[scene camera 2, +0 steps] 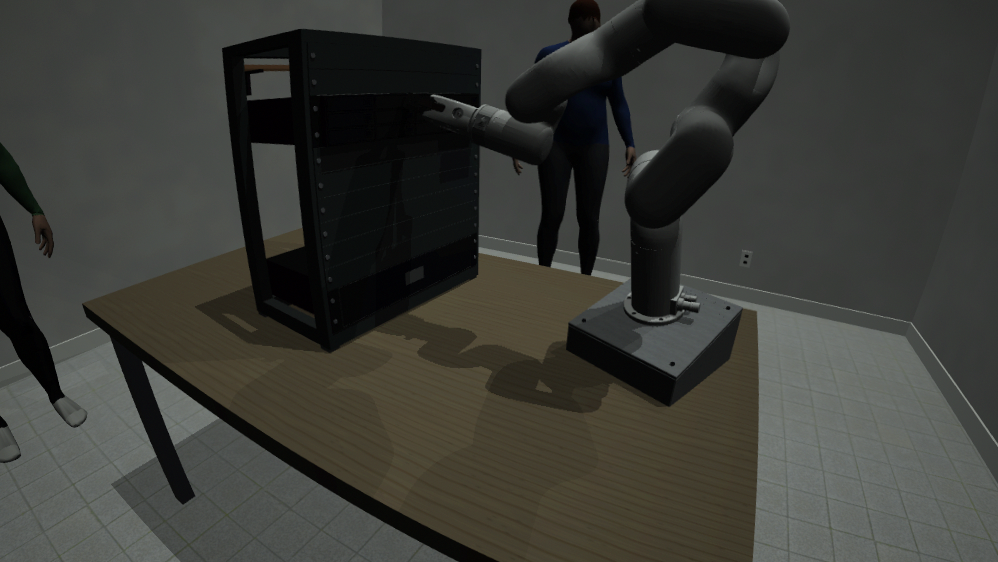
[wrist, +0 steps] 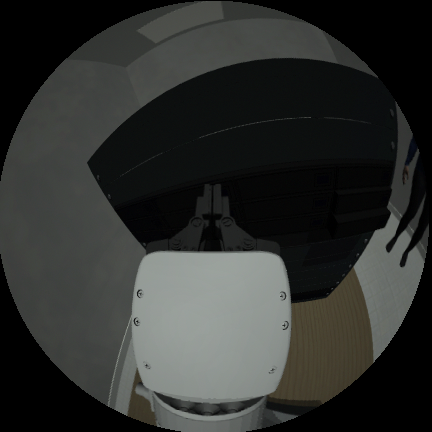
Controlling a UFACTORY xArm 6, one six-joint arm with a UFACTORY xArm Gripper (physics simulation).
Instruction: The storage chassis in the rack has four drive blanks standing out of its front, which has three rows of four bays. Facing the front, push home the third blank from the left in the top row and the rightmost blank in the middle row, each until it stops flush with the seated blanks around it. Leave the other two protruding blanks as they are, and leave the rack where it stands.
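Where they show: gripper, between the fingertips: [scene camera 2: 407, 100] [wrist: 212, 193]; arm's base, origin of its link: [scene camera 2: 654, 307].
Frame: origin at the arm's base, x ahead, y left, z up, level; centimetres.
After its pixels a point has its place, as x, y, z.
The rack [scene camera 2: 310, 209] @[51.1, 40.4, 19.5] [wrist: 280, 95] @[50.8, 8.7, 45.9] stands upright on the table. Its dark storage chassis [scene camera 2: 349, 118] @[48.8, 32.2, 34.9] [wrist: 280, 210] @[49.2, 10.7, 34.2] sits below the upper panels. In the wrist view, the rightmost middle-row blank [wrist: 362, 202] @[48.6, -0.5, 34.5] and the rightmost bottom-row blank [wrist: 361, 223] @[47.4, -0.3, 32.3] stand out. The third top-row blank [wrist: 285, 179] @[49.2, 10.0, 37.9] is dark, to the right of the fingertips; its depth is hard to tell. My gripper [scene camera 2: 429, 105] [wrist: 212, 193] @[48.9, 17.6, 37.7] is shut and empty, its tips at the chassis front near the top row, left of those two blanks. Contact cannot be told. The fingers hide part of the front.
The robot base [scene camera 2: 649, 335] @[-2.0, 8.8, -1.9] stands on the wooden table [scene camera 2: 433, 432] @[19.0, 45.0, -9.6] [wrist: 325, 350] @[30.9, -9.7, -9.6], to the right of the rack in the scene view. A person in blue [scene camera 2: 586, 139] stands behind the table, and another person [scene camera 2: 24, 307] stands at the left.
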